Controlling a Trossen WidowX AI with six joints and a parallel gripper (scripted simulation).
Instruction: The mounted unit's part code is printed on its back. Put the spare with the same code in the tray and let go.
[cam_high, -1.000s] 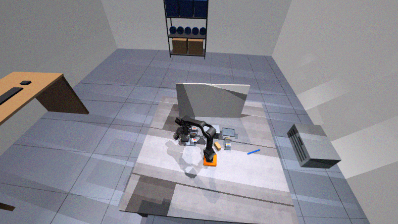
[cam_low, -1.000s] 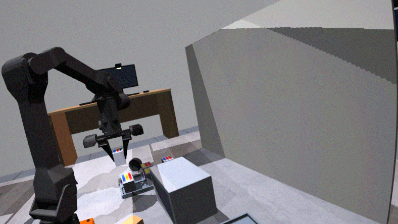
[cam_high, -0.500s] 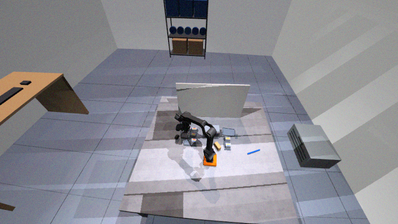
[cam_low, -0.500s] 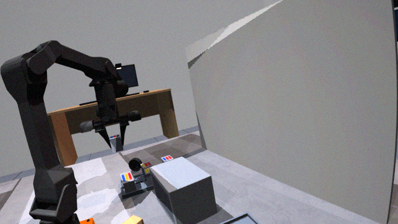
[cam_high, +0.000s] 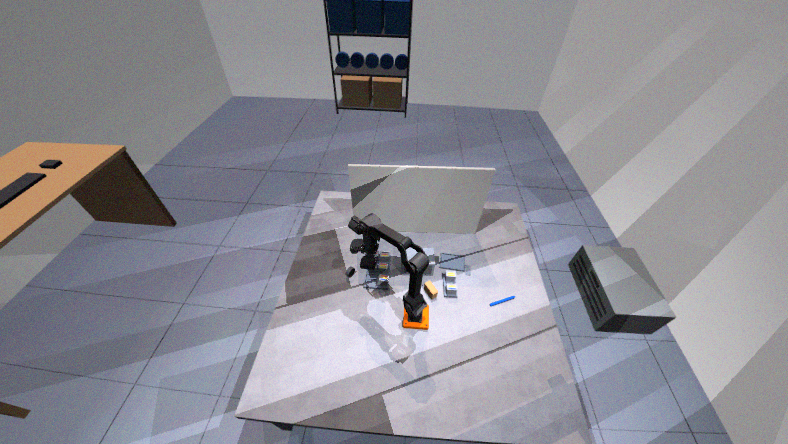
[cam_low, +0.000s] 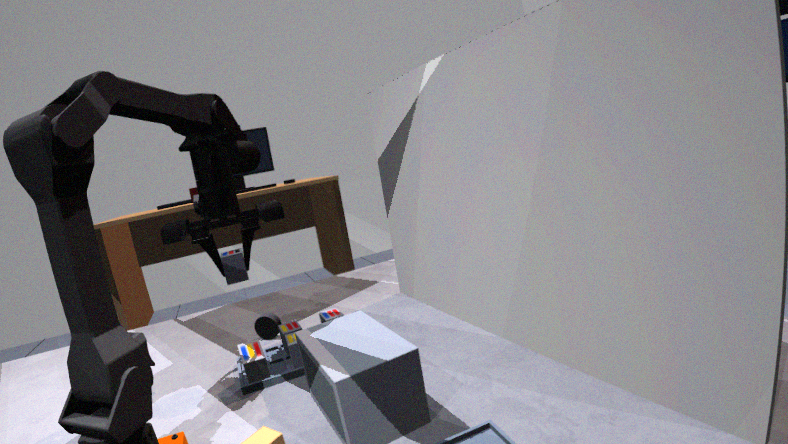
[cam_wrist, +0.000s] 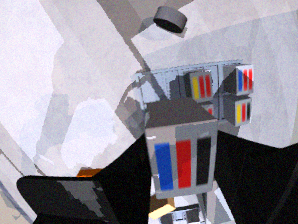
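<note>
My gripper tip is now 170 mm short of the tray, 400 mm to the left of it and 170 mm above it. From my gripper tip the other things lie so: upright grey panel 370 mm ahead, 190 mm to the right, 60 mm above.
</note>
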